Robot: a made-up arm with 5 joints. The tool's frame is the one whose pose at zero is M.
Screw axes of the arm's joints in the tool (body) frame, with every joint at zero. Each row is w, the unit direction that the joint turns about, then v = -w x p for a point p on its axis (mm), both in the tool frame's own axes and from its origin. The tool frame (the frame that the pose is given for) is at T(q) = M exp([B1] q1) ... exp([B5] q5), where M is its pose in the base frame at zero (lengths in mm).
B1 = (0, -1, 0, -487, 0, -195)
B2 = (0, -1, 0, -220, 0, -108)
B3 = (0, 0, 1, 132, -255, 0)
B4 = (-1, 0, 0, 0, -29, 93)
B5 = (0, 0, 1, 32, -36, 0)
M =
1 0 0 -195
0 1 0 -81
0 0 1 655
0 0 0 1
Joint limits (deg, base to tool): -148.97..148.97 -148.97..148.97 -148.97..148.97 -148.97..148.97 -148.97..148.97
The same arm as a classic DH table. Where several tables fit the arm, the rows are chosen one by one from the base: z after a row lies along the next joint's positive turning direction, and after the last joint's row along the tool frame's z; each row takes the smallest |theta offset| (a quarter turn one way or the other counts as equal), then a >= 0, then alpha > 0; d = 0 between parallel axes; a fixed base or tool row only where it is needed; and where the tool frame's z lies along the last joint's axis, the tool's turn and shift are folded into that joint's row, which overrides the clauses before.
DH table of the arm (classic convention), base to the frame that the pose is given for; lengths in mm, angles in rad. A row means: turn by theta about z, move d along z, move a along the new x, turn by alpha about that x. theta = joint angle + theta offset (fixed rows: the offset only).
base (fixed): d 168, theta_offset 0, a 0, alpha 1.5708
joint 1: d 0, theta_offset -1.2558, a -280.8, alpha 0
joint 2: d -51, theta_offset 1.2558, a 147, alpha -1.5708
joint 3: d 249, theta_offset -1.5708, a 39, alpha 1.5708
joint 4: d 219, theta_offset 0, a 61, alpha -1.5708
joint 5: d 0, theta_offset -0.8442, a 48.2, alpha 0
tool (fixed): d -29, theta_offset 2.415, a 0, alpha 0
Joint limits (rad, base to tool): -2.6..2.6 -2.6..2.6 -2.6..2.6 -2.6..2.6 -2.6..2.6

